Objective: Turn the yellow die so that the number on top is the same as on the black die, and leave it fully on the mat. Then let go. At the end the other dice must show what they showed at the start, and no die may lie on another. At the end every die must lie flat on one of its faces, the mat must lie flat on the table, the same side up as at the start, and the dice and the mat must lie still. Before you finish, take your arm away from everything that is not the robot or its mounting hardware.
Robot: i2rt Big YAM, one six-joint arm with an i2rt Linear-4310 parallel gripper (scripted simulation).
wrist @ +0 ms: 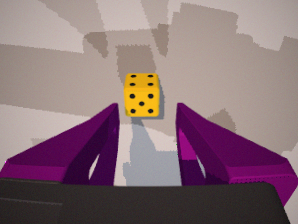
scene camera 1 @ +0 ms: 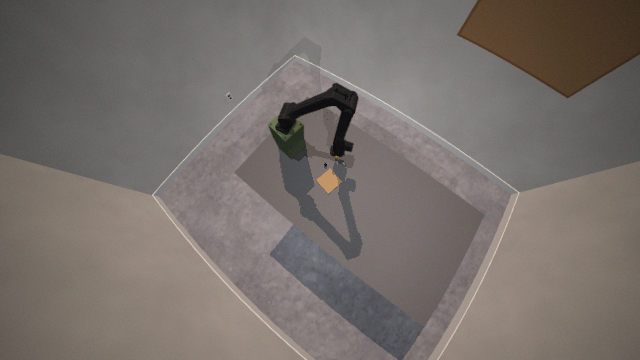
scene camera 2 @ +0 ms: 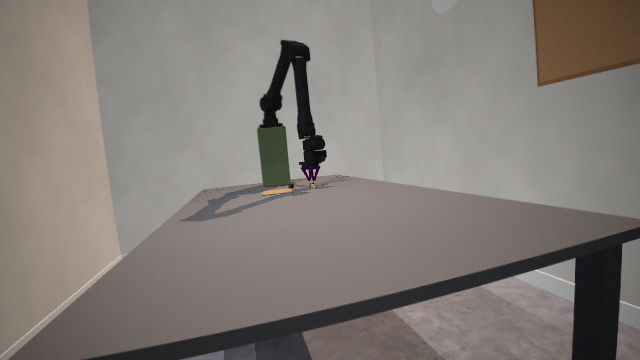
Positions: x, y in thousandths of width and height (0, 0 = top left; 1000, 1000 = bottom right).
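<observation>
Through the wrist camera I see a yellow die (wrist: 475, 408), and my gripper (wrist: 495, 502) is there in the same view.
</observation>
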